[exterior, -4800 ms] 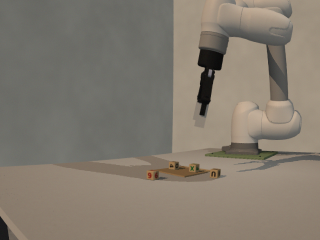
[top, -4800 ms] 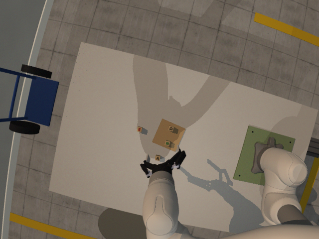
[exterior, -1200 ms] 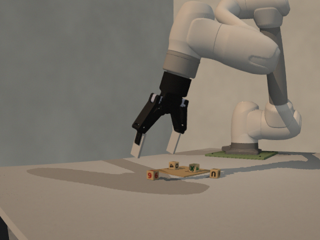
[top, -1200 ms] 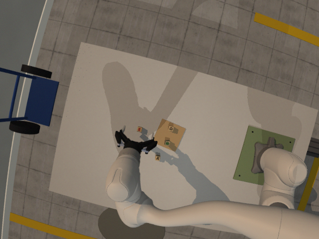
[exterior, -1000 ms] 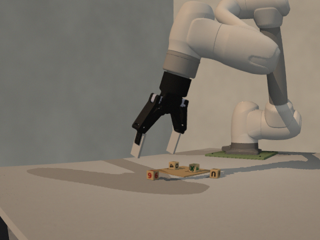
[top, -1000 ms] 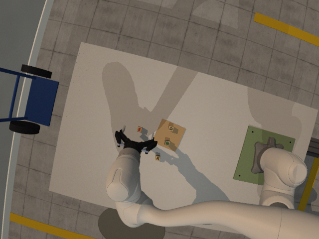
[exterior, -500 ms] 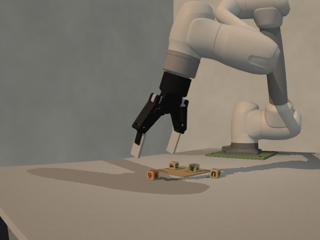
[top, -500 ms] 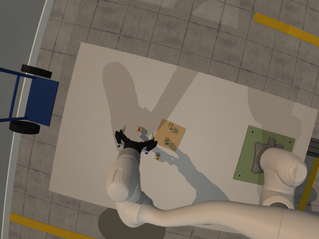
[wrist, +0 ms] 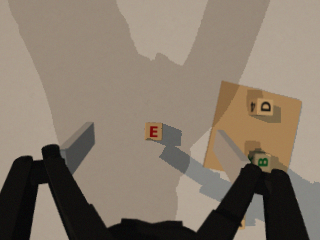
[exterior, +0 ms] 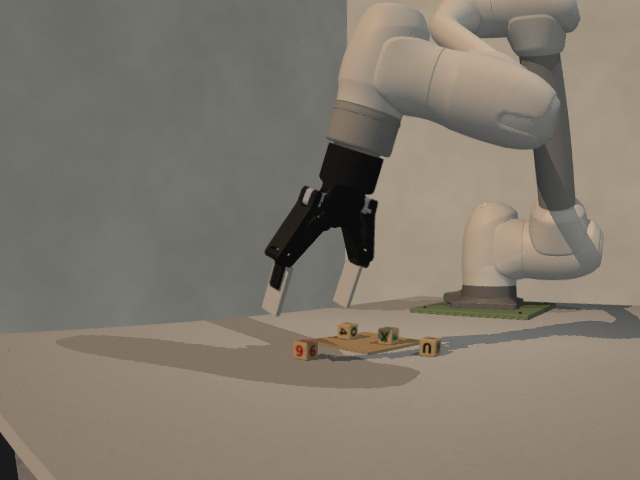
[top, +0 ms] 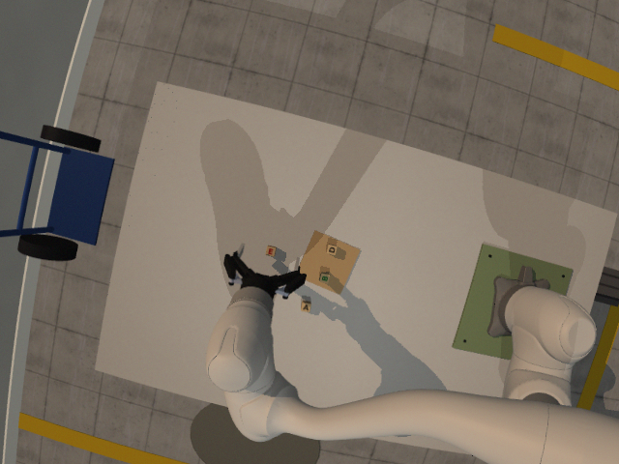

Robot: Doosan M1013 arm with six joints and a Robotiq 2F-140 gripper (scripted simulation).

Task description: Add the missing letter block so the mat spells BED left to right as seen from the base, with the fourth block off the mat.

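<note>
My hand is 70 mm above the E block and 10 mm to the left of it. Round my hand: tan mat (160 mm behind, 80 mm below, 20 mm to the left); then B block (150 mm behind, 60 mm to the left, 60 mm below); then D block (170 mm behind, 60 mm below, 20 mm to the right).
</note>
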